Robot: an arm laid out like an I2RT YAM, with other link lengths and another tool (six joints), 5 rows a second.
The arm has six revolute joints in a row. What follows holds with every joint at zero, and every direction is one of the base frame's.
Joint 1 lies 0.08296 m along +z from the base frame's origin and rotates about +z.
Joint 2 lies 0.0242 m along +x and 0.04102 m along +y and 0.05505 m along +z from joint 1 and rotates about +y.
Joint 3 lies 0.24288 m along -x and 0.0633 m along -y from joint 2 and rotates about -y.
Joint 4 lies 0.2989 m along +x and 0.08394 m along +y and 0.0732 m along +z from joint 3 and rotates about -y.
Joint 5 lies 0.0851 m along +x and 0.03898 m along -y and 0.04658 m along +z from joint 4 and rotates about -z.
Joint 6 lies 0.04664 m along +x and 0.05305 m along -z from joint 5 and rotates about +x.
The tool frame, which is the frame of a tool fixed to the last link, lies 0.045 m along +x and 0.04 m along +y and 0.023 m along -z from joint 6; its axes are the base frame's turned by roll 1.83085, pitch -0.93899 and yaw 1.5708 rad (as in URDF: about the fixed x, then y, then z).
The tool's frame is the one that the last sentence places.
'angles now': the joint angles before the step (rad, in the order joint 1, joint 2, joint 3, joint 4, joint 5, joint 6). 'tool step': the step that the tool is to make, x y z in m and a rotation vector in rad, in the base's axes. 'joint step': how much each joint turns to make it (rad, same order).
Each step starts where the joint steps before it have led.
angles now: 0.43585 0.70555 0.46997 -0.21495 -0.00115 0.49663
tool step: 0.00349 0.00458 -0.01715 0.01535 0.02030 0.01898
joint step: 0.00095 0.04901 -0.03313 0.07040 -0.02609 0.01225
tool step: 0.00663 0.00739 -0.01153 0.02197 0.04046 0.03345
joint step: -0.00115 0.09221 0.01071 0.05498 -0.04771 0.01708
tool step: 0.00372 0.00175 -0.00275 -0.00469 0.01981 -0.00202
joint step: 0.00001 0.03638 0.01742 -0.00063 -0.00019 0.00459
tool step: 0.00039 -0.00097 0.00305 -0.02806 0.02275 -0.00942
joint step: 0.00153 0.00654 0.03185 -0.05833 0.01740 -0.00821
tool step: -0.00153 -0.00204 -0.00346 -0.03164 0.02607 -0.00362
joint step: -0.00036 0.00486 0.01167 -0.04450 0.01213 -0.01322
